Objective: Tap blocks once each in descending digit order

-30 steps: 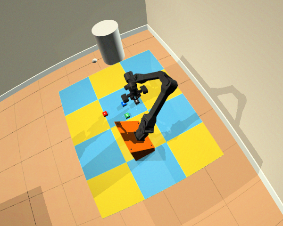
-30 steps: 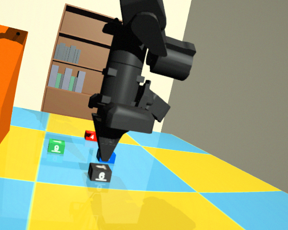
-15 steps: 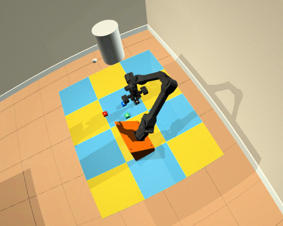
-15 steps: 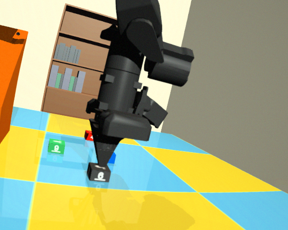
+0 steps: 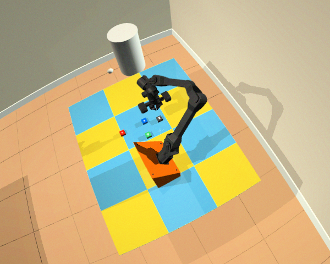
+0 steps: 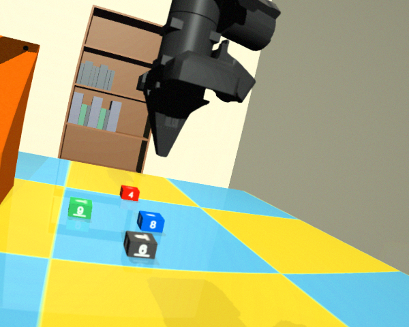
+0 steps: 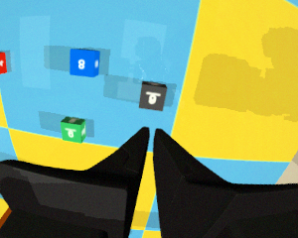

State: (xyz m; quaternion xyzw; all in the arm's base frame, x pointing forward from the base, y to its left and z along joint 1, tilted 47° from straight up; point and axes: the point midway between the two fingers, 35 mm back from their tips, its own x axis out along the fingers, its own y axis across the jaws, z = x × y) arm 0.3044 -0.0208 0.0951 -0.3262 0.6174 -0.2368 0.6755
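Now: the red block 250 mm to the left of my gripper tip and 100 mm below it. The rest, counted from my gripper tip: blue block 100 mm below, 90 mm to the left, 20 mm ahead; then black block 100 mm below; then green block 100 mm to the left, 100 mm below, 80 mm behind.
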